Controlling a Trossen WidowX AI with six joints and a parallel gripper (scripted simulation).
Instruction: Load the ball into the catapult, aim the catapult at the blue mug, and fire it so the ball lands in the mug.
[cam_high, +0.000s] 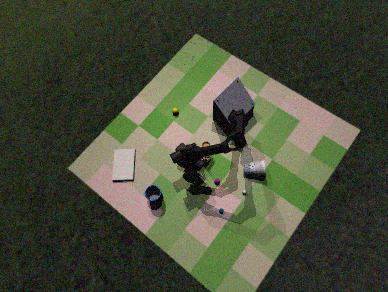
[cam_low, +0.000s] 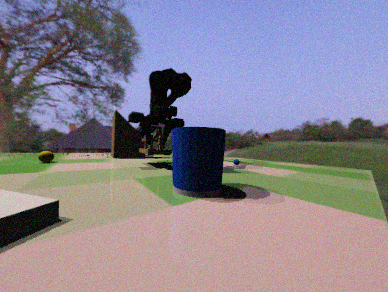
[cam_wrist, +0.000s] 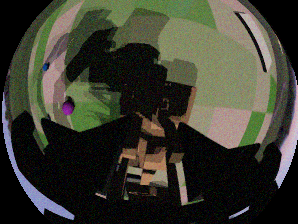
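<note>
Right now my gripper tip is 1 cm short of the purple ball, 19 cm to the right of it and 6 cm above it. Also, from my gripper tip: blue ball 14 cm ahead, 30 cm to the left, 6 cm below; then wooden catapult 6 cm behind, 3 cm to the left, 2 cm above; then blue mug 28 cm ahead, 7 cm to the right, 4 cm below.
</note>
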